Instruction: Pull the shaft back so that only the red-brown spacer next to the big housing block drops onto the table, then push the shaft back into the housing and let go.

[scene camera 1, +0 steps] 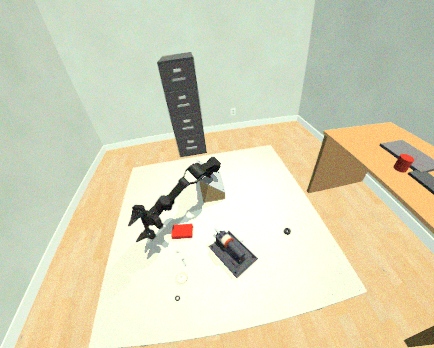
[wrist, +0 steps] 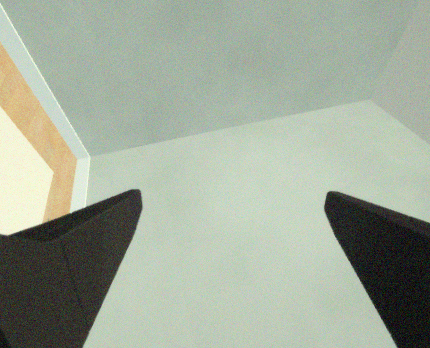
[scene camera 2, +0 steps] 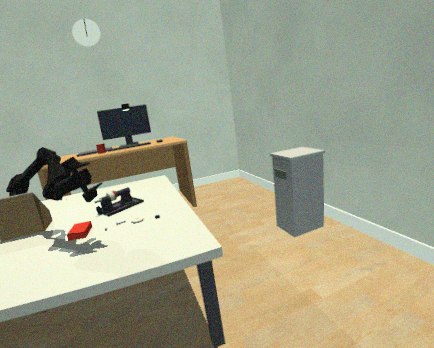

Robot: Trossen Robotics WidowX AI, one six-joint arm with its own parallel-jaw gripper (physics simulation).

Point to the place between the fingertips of my gripper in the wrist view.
233,199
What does my gripper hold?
Nothing.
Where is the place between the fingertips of my gripper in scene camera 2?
95,173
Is my gripper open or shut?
Open.
